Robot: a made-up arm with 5 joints. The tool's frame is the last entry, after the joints.
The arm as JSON. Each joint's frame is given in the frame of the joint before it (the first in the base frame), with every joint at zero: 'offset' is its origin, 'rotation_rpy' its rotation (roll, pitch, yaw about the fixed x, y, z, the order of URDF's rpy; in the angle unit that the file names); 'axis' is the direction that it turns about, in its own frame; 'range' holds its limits. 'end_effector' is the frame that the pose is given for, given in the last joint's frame.
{
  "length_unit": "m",
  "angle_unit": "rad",
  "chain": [
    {
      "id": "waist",
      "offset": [
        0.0,
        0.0,
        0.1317
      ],
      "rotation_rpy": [
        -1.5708,
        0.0,
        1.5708
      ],
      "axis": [
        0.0,
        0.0,
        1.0
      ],
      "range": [
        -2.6,
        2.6
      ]
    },
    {
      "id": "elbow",
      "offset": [
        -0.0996,
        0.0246,
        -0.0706
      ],
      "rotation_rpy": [
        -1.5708,
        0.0,
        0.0
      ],
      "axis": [
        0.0,
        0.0,
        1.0
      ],
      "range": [
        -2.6,
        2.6
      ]
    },
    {
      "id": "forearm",
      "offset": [
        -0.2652,
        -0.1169,
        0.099
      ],
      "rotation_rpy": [
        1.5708,
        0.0,
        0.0
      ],
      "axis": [
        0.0,
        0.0,
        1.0
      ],
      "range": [
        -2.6,
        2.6
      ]
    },
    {
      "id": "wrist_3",
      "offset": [
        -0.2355,
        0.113,
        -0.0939
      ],
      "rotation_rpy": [
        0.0,
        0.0,
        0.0
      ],
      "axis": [
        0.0,
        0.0,
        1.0
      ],
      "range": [
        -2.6,
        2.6
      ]
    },
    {
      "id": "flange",
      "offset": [
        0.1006,
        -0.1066,
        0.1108
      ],
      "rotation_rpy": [
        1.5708,
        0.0,
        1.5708
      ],
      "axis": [
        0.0,
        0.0,
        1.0
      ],
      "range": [
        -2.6,
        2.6
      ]
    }
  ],
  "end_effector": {
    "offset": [
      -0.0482,
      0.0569,
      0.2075
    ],
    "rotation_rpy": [
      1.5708,
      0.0,
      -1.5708
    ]
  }
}
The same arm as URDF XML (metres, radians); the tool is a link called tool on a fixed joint. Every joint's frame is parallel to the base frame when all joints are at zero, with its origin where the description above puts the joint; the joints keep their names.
<robot name="arm">
<joint name="tool_joint" type="fixed"><parent link="link5"/><child link="tool"/><origin xyz="-0.0569 0.2075 0.0482" rpy="0.0000 0.0000 0.0000"/></joint>
<joint name="flange" type="revolute"><parent link="link4"/><child link="link5"/><origin xyz="-0.1108 0.1006 0.1066"/><axis xyz="0 1 0"/><limit lower="-2.6000" upper="2.6000"/></joint>
<joint name="wrist_3" type="revolute"><parent link="link3"/><child link="link4"/><origin xyz="0.0939 -0.2355 -0.1130"/><axis xyz="-1 0 0"/><limit lower="-2.6000" upper="2.6000"/></joint>
<joint name="forearm" type="revolute"><parent link="link2"/><child link="link3"/><origin xyz="-0.1169 -0.2652 -0.0990"/><axis xyz="-1 0 0"/><limit lower="-2.6000" upper="2.6000"/></joint>
<joint name="elbow" type="revolute"><parent link="link1"/><child link="link2"/><origin xyz="0.0706 -0.0996 -0.0246"/><axis xyz="0 0 -1"/><limit lower="-2.6000" upper="2.6000"/></joint>
<joint name="waist" type="revolute"><parent link="base"/><child link="link1"/><origin xyz="0.0000 0.0000 0.1317"/><axis xyz="-1 0 0"/><limit lower="-2.6000" upper="2.6000"/></joint>
<link name="base"/>
<link name="link1"/>
<link name="link2"/>
<link name="link3"/>
<link name="link4"/>
<link name="link5"/>
<link name="tool"/>
</robot>

